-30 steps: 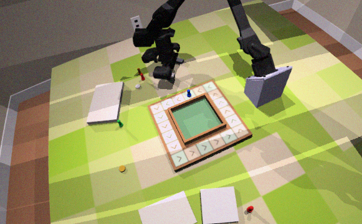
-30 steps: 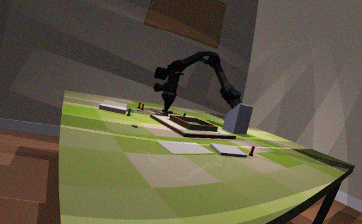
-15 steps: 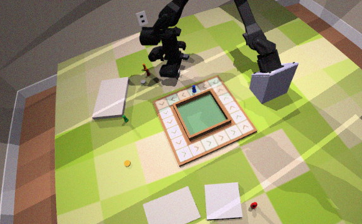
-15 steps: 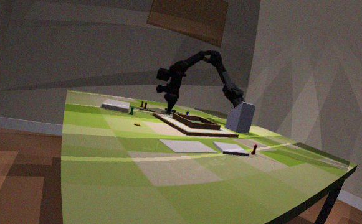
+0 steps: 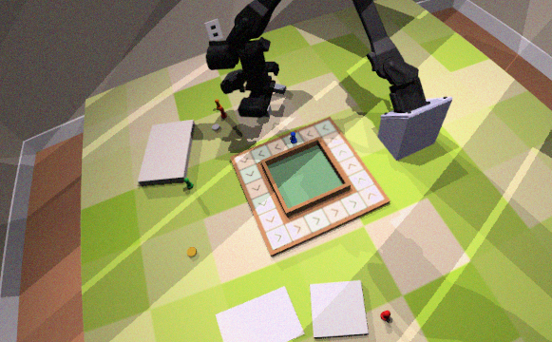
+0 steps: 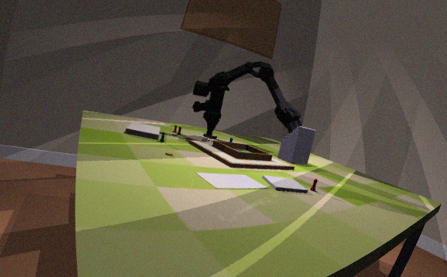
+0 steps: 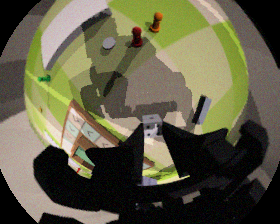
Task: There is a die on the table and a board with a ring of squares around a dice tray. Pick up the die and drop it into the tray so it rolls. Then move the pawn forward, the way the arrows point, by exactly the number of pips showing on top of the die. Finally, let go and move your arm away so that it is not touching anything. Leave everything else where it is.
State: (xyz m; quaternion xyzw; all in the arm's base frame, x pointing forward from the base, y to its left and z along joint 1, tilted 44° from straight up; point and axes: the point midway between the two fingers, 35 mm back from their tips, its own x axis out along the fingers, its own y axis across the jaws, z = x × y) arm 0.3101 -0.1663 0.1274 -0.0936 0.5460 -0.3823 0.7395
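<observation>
Right now my gripper tip is 120 mm to the right of the blue pawn and 40 mm past it. Also, from my gripper tip: green dice tray (230 mm to the left, 40 mm behind, 20 mm below); then white die (right at my gripper tip); then white disc (150 mm ahead, 20 mm to the right, 20 mm below).
</observation>
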